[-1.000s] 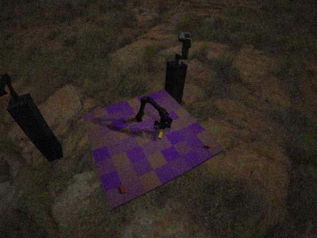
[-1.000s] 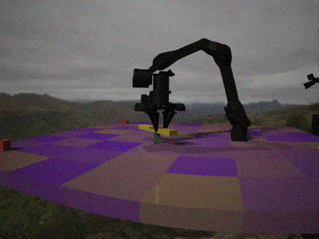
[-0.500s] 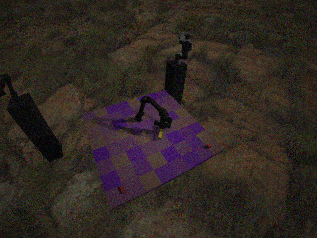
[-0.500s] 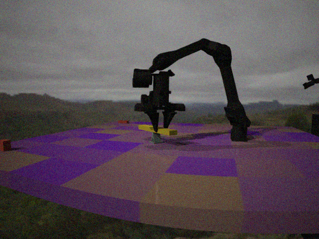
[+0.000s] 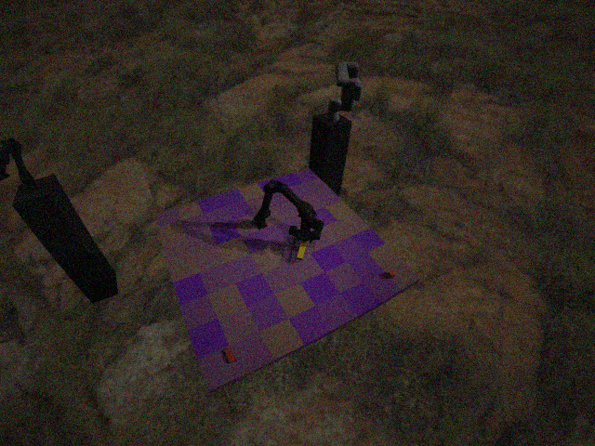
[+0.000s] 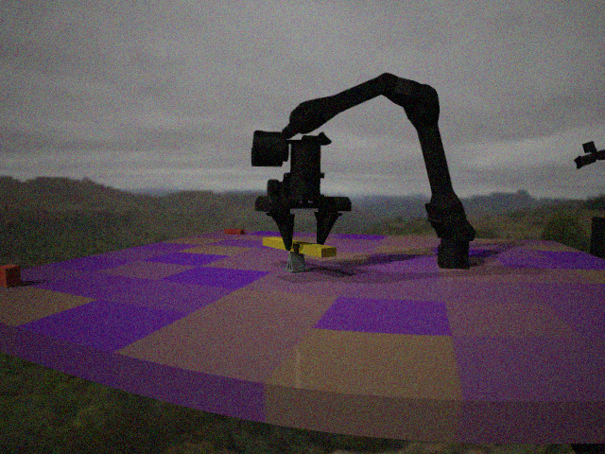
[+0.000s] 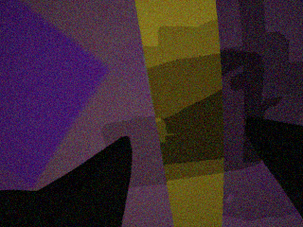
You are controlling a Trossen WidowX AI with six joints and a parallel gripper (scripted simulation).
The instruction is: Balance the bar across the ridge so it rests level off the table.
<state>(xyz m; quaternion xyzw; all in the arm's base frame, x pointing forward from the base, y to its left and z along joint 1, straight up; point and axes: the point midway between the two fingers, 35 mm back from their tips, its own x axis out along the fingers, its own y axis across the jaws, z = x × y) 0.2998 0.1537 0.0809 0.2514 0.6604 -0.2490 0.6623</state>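
The yellow bar is 2 cm to the right of my gripper tip and 2 cm ahead of it.
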